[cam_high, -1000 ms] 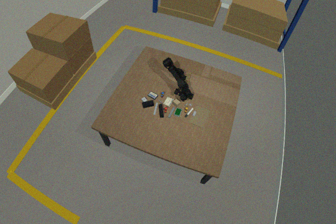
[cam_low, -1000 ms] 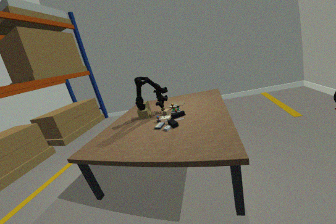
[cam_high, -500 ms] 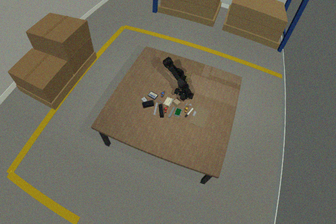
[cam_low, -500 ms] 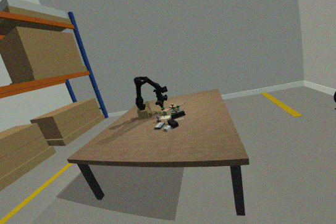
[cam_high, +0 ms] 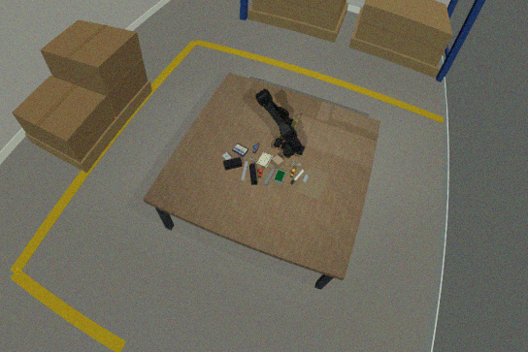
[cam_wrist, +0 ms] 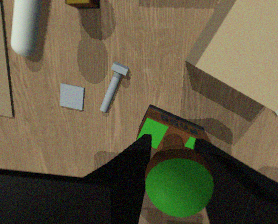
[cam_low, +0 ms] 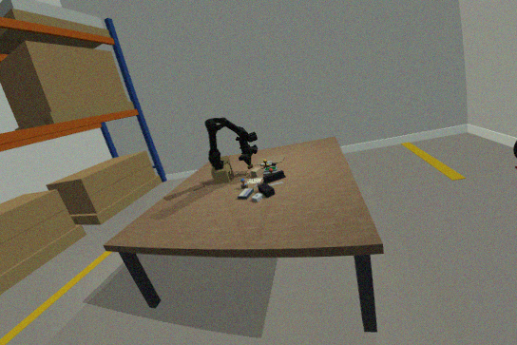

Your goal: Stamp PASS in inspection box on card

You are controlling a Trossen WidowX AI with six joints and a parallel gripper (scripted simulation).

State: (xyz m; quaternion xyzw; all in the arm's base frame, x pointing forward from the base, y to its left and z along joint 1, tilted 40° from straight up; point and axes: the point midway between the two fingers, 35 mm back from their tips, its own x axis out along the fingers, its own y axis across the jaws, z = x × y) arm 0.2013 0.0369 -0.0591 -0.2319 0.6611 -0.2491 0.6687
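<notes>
My gripper tip is now 140 mm short of the green ink pad and 60 mm above it. Round my gripper tip: green stamp (right at my gripper tip); then grey square plate (90 mm to the left, 70 mm below); then tan block (50 mm ahead, 50 mm to the right, 50 mm below).
</notes>
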